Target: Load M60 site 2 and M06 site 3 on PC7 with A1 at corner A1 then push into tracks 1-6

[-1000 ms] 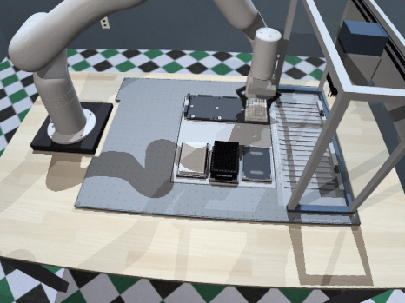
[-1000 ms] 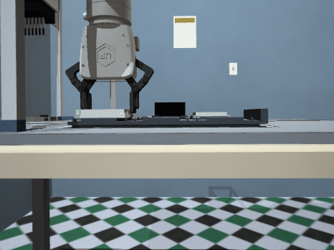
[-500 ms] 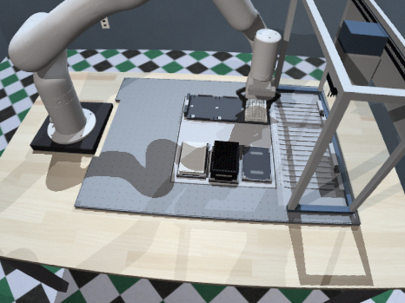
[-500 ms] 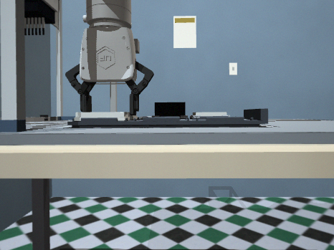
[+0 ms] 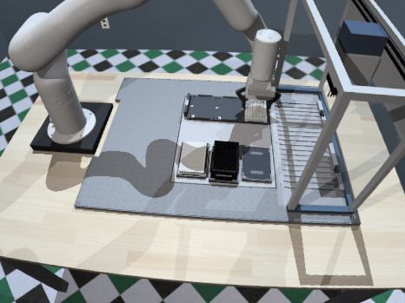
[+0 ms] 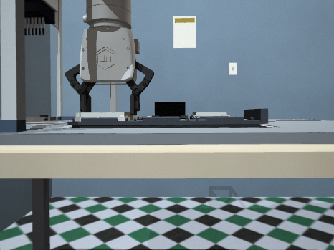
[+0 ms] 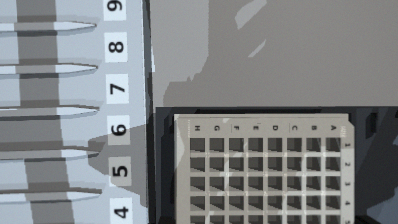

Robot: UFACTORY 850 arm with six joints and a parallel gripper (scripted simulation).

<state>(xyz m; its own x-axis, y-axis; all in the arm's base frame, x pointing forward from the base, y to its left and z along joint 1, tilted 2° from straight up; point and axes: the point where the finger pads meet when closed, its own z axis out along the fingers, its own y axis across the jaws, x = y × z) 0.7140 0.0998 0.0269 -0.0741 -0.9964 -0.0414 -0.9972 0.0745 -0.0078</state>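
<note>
My gripper is now 1 cm above the plate. From my hand the other things lie so: carrier PC7: 11 cm behind, 1 cm to the left, 1 cm below; then nest S3: 25 cm to the right, 2 cm below, 2 cm behind; then nest S1: 24 cm to the right, 23 cm behind, 2 cm below.
</note>
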